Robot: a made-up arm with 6 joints.
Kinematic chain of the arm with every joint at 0, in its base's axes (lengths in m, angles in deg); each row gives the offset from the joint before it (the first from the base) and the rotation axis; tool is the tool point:
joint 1: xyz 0 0 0.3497 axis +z
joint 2: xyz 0 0 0 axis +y
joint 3: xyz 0 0 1.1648 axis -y
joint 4: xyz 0 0 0 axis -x
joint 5: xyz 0.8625 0 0 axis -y
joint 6: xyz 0 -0.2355 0 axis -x
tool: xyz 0 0 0
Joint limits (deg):
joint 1: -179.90..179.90
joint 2: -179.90..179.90
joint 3: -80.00..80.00
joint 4: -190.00..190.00
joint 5: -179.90..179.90
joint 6: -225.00..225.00
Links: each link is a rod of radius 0.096 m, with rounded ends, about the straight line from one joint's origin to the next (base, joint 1, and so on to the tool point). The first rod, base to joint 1, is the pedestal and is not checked.
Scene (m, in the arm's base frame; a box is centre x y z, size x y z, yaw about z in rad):
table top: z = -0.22
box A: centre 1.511 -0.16 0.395 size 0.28 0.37 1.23 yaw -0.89
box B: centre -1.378 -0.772 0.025 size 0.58 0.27 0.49 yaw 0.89
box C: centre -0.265 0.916 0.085 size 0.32 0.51 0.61 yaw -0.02
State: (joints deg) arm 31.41 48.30 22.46 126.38 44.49 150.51
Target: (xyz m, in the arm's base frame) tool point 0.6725 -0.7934 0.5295
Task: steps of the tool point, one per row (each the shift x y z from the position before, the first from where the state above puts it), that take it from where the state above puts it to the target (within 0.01 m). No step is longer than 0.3 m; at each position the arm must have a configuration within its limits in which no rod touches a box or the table.
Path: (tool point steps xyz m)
1: -0.0170 -0.0945 -0.1953
2: -0.0605 -0.1111 -0.1748
3: -0.1006 -0.1212 -0.1443
4: -0.1348 -0.1234 -0.1060
5: -0.1606 -0.1192 -0.0615
6: -0.1764 -0.1088 -0.0137
7: 0.1124 -0.1968 0.0467
8: 0.0556 -0.2312 0.0542
9: -0.0118 -0.2479 0.0617
10: -0.0835 -0.2430 0.0684
11: -0.1529 -0.2164 0.0748

